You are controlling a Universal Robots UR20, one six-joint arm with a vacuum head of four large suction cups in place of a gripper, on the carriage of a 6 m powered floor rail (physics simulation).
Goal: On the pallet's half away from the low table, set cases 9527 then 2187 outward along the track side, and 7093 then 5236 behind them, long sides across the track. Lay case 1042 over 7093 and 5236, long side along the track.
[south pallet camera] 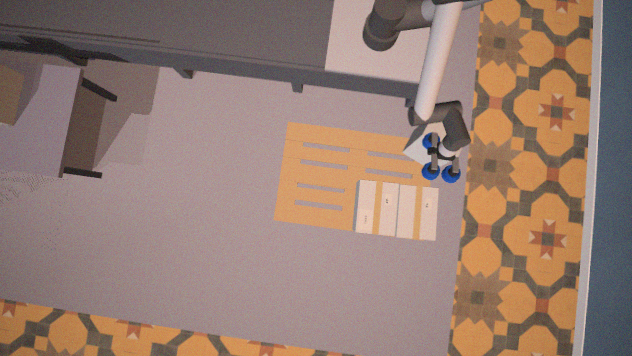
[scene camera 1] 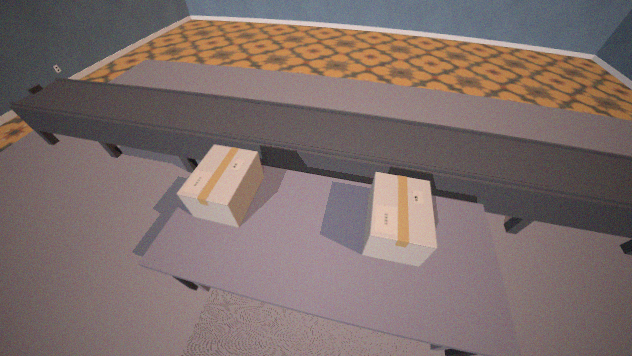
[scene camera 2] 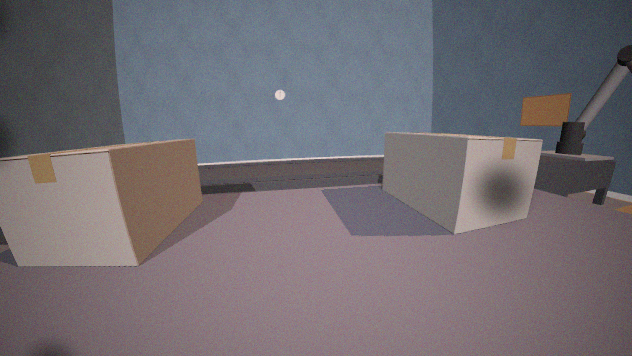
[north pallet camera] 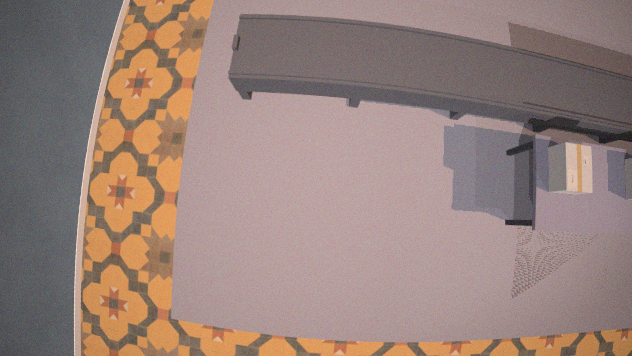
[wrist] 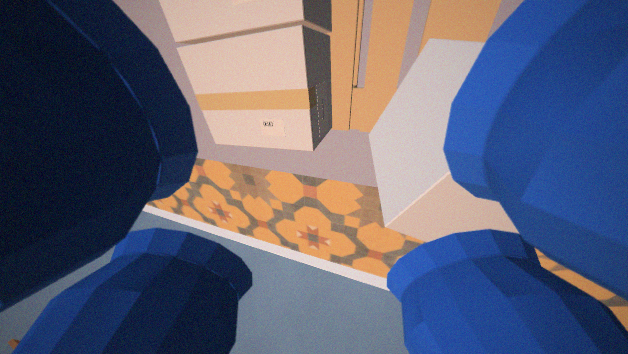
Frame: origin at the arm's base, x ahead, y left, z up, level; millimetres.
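Seen in the pictures: hand, its tool point: (wrist: pixel 318 216); arm's base, origin of its link: (south pallet camera: pixel 379 35) (scene camera 2: pixel 567 153).
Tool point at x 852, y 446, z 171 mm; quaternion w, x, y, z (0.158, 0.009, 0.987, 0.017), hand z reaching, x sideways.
Note:
Offsets run from my tool point to a thing's top centre. Level surfaces: height alone.
My gripper (south pallet camera: pixel 441 157) (wrist: pixel 320 200), four blue cups, is open, tilted above a white case {193 mm back, 80 mm left, 171 mm down} (south pallet camera: pixel 416 146) (wrist: pixel 425 95). That case leans askew at the pallet's outer track-side corner, its faces apart from the cups in the wrist view; its number is hidden. The pallet (south pallet camera: pixel 315 132) (wrist: pixel 342 60) carries an inner case {344 mm ahead, 284 mm right, 370 mm down} (south pallet camera: pixel 390 215) (wrist: pixel 235 17) and an outer case {338 mm ahead, 12 mm left, 370 mm down} (south pallet camera: pixel 407 210) (wrist: pixel 250 70), side by side on the side away from the track, long sides across it. Two taped cases, left (scene camera 1: pixel 240 175) (scene camera 2: pixel 60 215) (north pallet camera: pixel 572 160) and right (scene camera 1: pixel 387 200) (scene camera 2: pixel 425 170), stand on the low table {211 mm down} (scene camera 1: pixel 300 260) (scene camera 2: pixel 320 300). Their numbers are too blurred to read.
The dark floor track (scene camera 1: pixel 350 125) (north pallet camera: pixel 400 55) (south pallet camera: pixel 200 40) runs past the table and pallet. The pale carriage (south pallet camera: pixel 350 40) is at its end near the pallet. The arm (south pallet camera: pixel 440 60) (scene camera 2: pixel 602 95) reaches over the pallet's outer end. A blue wall (wrist: pixel 310 310) stands beyond.

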